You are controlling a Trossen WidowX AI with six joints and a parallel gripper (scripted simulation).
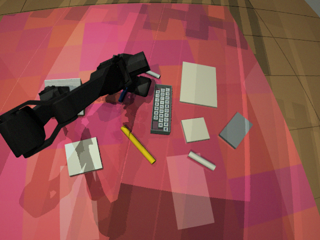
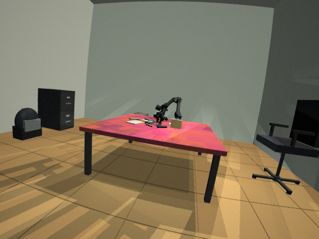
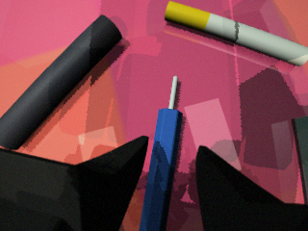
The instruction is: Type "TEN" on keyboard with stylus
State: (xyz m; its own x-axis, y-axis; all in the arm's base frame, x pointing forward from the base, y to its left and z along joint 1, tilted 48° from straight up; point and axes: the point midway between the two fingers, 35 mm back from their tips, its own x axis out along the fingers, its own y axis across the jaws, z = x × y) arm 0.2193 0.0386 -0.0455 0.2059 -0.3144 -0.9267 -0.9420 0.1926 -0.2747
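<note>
The dark blue stylus lies 1 cm to the left of my gripper tip and 2 cm below it. Also, from my gripper tip: sheet (28 cm ahead, 3 cm to the left, 2 cm below); then dark cylinder (8 cm behind, 6 cm to the left, 1 cm below); then white-and-yellow pen (6 cm ahead, 9 cm to the left, 2 cm below).
</note>
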